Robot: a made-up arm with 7 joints. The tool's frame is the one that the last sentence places. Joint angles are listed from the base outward.
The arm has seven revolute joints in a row. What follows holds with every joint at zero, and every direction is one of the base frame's. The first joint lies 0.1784 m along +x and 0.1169 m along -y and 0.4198 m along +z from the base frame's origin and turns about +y. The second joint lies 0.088 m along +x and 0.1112 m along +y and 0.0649 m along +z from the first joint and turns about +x. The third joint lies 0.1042 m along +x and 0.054 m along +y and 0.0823 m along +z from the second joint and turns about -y. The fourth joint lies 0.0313 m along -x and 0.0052 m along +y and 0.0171 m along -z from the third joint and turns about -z. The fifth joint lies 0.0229 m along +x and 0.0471 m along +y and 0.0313 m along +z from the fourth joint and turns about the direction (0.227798, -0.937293, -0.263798). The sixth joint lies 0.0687 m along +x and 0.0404 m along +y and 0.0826 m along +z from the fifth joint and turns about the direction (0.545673, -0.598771, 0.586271). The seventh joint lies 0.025 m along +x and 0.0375 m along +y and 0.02 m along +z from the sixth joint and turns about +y. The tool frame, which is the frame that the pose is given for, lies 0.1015 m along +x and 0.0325 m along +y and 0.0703 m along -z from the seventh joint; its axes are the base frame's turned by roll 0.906, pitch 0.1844 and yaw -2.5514 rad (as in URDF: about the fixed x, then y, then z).
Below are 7 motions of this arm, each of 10 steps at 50 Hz.
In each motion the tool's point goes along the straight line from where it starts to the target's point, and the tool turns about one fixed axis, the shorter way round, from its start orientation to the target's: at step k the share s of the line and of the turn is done. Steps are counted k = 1, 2, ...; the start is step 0. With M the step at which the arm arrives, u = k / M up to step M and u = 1 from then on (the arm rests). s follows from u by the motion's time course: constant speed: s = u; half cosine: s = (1 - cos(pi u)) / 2; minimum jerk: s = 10 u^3 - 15 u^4 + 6 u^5.
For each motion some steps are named. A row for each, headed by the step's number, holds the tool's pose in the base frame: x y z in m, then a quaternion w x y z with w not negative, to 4 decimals.
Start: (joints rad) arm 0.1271 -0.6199 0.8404 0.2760 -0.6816 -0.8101 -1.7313
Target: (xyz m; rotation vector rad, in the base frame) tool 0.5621 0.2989 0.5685 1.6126 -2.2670 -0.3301
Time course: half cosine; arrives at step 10
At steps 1, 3, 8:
1: 0.5850 0.2850 0.5445 0.1809 0.5486 -0.7995 -0.1647
3: 0.5808 0.2876 0.5490 0.1788 0.5522 -0.7993 -0.1557
8: 0.5643 0.2975 0.5661 0.1704 0.5656 -0.7978 -0.1209

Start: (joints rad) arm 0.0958 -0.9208 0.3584 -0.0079 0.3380 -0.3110 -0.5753
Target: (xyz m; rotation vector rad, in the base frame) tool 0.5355 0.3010 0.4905 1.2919 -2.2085 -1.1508
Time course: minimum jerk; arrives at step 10
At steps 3, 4, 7, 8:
3: 0.5124 0.3194 0.4974 0.1744 0.5099 -0.7472 -0.3889
4: 0.5166 0.3160 0.4961 0.1731 0.4998 -0.7528 -0.3919
7: 0.5310 0.3046 0.4918 0.1687 0.4651 -0.7707 -0.4015
8: 0.5339 0.3023 0.4910 0.1678 0.4579 -0.7742 -0.4034

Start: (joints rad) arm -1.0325 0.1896 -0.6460 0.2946 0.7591 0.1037 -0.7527
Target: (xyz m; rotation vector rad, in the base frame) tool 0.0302 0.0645 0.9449 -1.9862 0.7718 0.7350
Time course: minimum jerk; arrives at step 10
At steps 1, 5, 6, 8, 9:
1: 0.1201 0.0695 0.9570 0.3794 -0.7553 0.3533 0.4009
5: 0.0755 0.0670 0.9510 0.4050 -0.7771 0.3322 0.3489
6: 0.0590 0.0661 0.9488 0.4141 -0.7843 0.3240 0.3292
8: 0.0355 0.0648 0.9456 0.4266 -0.7938 0.3120 0.3009
9: 0.0310 0.0645 0.9450 0.4289 -0.7955 0.3096 0.2954

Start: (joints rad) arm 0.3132 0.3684 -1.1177 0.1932 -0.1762 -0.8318 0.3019
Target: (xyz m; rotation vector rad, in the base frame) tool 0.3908 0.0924 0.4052 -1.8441 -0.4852 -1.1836
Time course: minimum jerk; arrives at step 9
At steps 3, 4, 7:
3: 0.3827 0.1028 0.4113 0.4867 -0.7522 -0.1563 -0.4158
4: 0.3846 0.1003 0.4098 0.4745 -0.7499 -0.1655 -0.4302
7: 0.3900 0.0934 0.4058 0.4390 -0.7418 -0.1911 -0.4696

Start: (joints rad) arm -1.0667 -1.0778 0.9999 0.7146 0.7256 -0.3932 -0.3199
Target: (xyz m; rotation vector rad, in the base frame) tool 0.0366 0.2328 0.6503 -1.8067 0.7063 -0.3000
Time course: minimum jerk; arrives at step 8
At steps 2, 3, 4, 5, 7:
2: 0.0461 0.2511 0.6339 0.5223 -0.7733 0.3207 -0.1621
3: 0.0443 0.2476 0.6371 0.5288 -0.7719 0.3167 -0.1555
4: 0.0419 0.2430 0.6412 0.5373 -0.7700 0.3113 -0.1467
5: 0.0395 0.2384 0.6453 0.5457 -0.7679 0.3059 -0.1379
7: 0.0368 0.2331 0.6500 0.5552 -0.7653 0.2995 -0.1277

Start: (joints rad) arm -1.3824 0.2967 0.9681 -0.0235 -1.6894 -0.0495 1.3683
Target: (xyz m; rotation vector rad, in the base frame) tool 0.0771 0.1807 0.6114 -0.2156 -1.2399 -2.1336
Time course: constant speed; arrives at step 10
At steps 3, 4, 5, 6, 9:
3: 0.0841 0.1794 0.6087 0.2824 -0.1235 -0.4638 -0.8306
4: 0.0831 0.1795 0.6091 0.2887 -0.1176 -0.4652 -0.8285
5: 0.0821 0.1797 0.6095 0.2950 -0.1117 -0.4666 -0.8263
6: 0.0811 0.1799 0.6099 0.3013 -0.1059 -0.4680 -0.8240
9: 0.0781 0.1805 0.6110 0.3200 -0.0882 -0.4719 -0.8168

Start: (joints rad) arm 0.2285 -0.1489 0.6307 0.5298 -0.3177 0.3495 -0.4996
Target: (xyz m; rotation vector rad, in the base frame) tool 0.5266 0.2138 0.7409 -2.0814 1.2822 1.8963
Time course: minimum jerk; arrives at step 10
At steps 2, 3, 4, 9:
2: 0.6107 0.1592 0.6809 0.0431 -0.5233 0.4448 0.7255
3: 0.6013 0.1653 0.6876 0.0410 -0.5410 0.4422 0.7142
4: 0.5875 0.1742 0.6974 0.0379 -0.5666 0.4380 0.6969
9: 0.5274 0.2133 0.7404 0.0240 -0.6713 0.4147 0.6139

